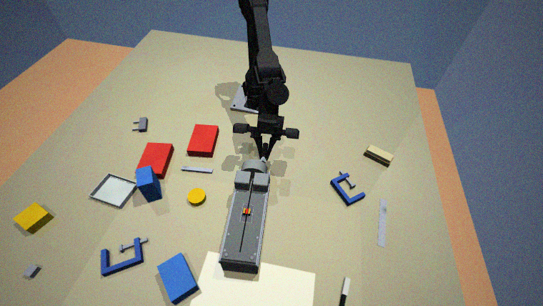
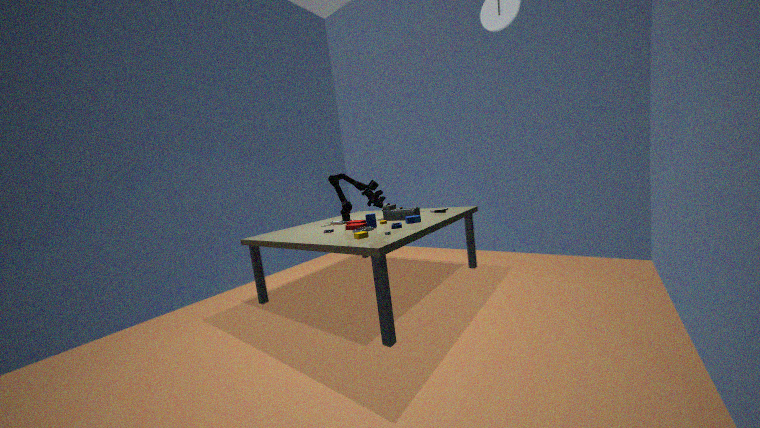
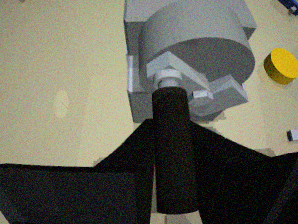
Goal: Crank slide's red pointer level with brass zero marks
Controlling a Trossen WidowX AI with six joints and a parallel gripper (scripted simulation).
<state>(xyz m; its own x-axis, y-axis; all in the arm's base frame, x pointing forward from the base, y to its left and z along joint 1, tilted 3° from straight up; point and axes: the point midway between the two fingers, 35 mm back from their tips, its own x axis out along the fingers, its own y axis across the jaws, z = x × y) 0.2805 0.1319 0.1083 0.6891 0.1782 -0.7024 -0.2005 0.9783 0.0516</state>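
Now: the dark crank handle 2 cm behind my gripper tip and 2 cm above it. From my gripper tip the other things lie so: tan block 20 cm behind, 34 cm to the left, 7 cm below; red pointer 17 cm ahead, 1 cm to the left; grey strip 3 cm ahead, 37 cm to the left, 9 cm below.
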